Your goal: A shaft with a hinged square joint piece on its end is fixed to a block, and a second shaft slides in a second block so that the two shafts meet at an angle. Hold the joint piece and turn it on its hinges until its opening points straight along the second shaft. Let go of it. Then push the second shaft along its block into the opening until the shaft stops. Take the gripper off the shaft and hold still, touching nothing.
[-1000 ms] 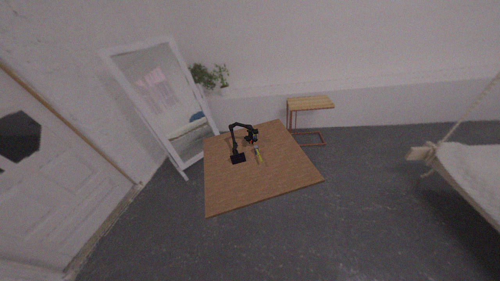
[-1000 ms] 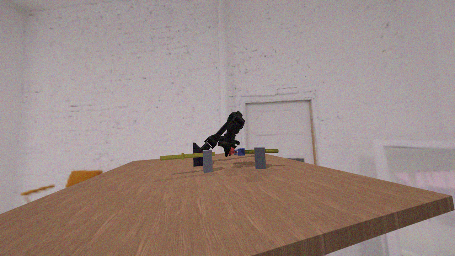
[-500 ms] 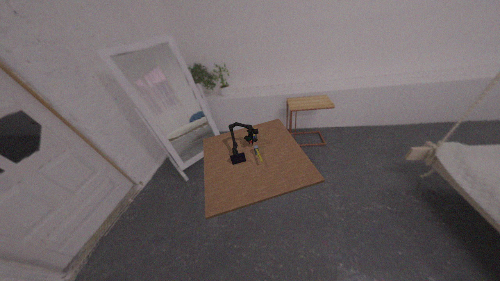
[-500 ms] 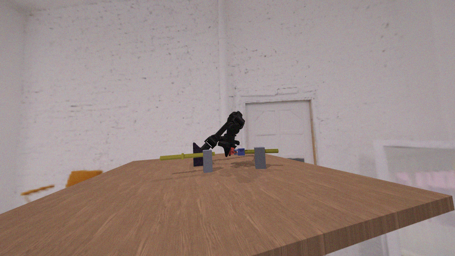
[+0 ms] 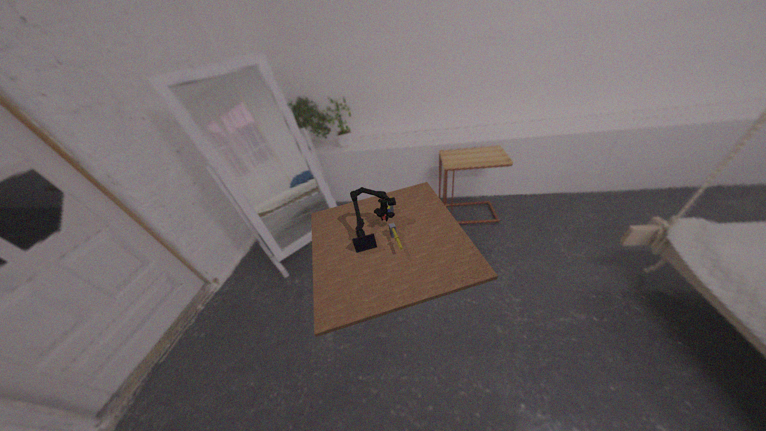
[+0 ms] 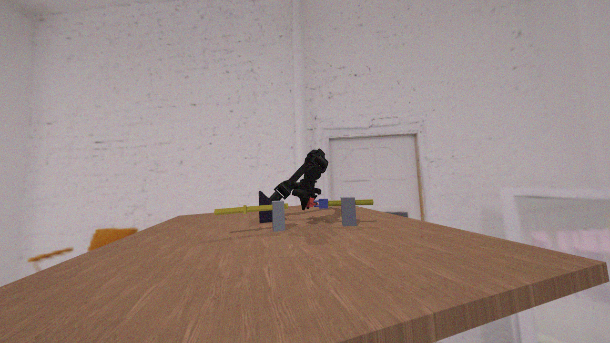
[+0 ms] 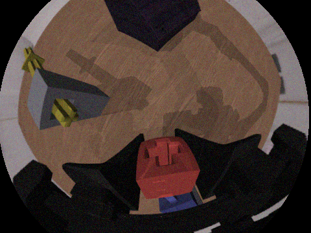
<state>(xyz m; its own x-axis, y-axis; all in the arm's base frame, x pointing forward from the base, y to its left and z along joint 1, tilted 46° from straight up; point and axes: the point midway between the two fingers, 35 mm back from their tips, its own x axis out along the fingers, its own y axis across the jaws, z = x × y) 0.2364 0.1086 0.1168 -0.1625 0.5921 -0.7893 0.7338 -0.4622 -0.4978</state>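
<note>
Now: gripper tip 2 cm short of the red joint piece, 2 cm to the right of it and 4 cm below it.
</note>
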